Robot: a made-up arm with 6 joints. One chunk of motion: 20 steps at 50 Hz.
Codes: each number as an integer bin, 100 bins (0 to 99) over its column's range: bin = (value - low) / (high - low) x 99, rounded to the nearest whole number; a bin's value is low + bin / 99 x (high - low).
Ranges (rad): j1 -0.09..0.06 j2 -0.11..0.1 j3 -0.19..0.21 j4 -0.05..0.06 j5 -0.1..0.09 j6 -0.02..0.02
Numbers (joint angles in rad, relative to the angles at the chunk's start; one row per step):
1: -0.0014 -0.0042 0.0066 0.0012 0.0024 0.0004
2: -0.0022 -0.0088 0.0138 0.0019 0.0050 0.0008
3: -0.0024 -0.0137 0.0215 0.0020 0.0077 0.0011
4: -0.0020 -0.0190 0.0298 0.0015 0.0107 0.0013
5: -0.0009 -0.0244 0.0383 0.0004 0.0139 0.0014
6: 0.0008 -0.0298 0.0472 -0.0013 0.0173 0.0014
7: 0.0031 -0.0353 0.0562 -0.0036 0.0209 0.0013
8: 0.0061 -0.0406 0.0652 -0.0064 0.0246 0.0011
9: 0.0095 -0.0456 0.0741 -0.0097 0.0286 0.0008
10: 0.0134 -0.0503 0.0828 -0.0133 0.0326 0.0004
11: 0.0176 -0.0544 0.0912 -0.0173 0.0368 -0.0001
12: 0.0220 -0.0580 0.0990 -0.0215 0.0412 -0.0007
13: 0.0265 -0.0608 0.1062 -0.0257 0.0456 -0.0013
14: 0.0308 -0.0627 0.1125 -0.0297 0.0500 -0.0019
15: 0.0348 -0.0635 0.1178 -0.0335 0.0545 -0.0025
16: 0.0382 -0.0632 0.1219 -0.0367 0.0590 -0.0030
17: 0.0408 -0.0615 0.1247 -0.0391 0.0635 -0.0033
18: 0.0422 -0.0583 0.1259 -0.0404 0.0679 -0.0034
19: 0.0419 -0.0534 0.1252 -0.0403 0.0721 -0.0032
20: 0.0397 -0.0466 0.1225 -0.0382 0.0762 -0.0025
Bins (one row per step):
1: 58 50 49 46 53 50
2: 58 48 50 47 55 51
3: 58 45 52 47 56 52
4: 58 43 54 46 58 53
5: 59 40 57 45 59 53
6: 60 38 59 44 61 53
7: 61 35 61 42 63 53
8: 63 33 63 39 65 52
9: 66 30 65 36 67 51
10: 68 28 68 33 69 50
11: 71 26 70 29 71 49
12: 74 25 72 26 74 48
13: 77 23 73 22 76 46
14: 80 22 75 18 78 45
15: 82 22 76 15 81 43
16: 85 22 77 12 83 42
17: 86 23 78 10 85 41
18: 87 24 78 9 87 41
19: 87 27 78 9 90 42
20: 86 30 77 11 92 43

